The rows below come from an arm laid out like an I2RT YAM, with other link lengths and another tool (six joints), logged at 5 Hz.
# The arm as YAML. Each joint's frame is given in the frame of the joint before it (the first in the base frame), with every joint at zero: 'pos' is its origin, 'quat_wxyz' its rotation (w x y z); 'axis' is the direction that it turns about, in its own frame. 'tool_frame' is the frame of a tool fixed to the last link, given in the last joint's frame.
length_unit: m
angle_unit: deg
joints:
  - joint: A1
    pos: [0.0, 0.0, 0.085]
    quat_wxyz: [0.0, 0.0, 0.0, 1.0]
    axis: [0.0, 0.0, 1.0]
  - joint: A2
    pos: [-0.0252, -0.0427, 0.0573]
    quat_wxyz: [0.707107, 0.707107, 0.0, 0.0]
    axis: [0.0, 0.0, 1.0]
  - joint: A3
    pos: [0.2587, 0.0, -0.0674]
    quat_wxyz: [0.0, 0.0, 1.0, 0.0]
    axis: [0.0, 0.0, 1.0]
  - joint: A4
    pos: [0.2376, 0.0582, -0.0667]
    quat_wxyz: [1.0, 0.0, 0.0, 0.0]
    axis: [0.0, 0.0, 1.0]
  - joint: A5
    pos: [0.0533, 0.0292, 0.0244]
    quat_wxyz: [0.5, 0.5, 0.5, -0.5]
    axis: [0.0, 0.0, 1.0]
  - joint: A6
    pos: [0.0, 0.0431, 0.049]
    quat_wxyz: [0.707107, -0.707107, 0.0, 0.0]
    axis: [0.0, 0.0, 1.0]
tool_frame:
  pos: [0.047, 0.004, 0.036]
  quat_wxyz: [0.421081, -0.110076, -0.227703, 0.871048]
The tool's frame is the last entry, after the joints.
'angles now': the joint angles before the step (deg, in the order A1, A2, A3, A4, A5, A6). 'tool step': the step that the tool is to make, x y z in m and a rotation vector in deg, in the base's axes. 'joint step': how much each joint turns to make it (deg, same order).
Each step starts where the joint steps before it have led.
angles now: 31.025, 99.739, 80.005, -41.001, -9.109, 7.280
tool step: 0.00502, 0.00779, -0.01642, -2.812, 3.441, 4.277
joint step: 0.312, 5.260, 3.576, -3.372, -1.227, -3.877
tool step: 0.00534, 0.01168, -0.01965, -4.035, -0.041, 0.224
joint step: 1.771, 4.030, 1.780, 0.143, 3.767, 0.072
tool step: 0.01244, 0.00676, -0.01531, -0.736, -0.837, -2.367
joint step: 0.245, 3.076, 0.781, 2.788, 1.987, 2.016
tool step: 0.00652, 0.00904, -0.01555, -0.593, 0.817, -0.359
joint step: 0.649, 3.488, 1.449, 1.100, 0.417, 0.921
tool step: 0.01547, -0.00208, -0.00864, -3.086, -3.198, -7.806
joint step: 0.045, 1.038, 0.137, 1.892, 6.992, 5.629
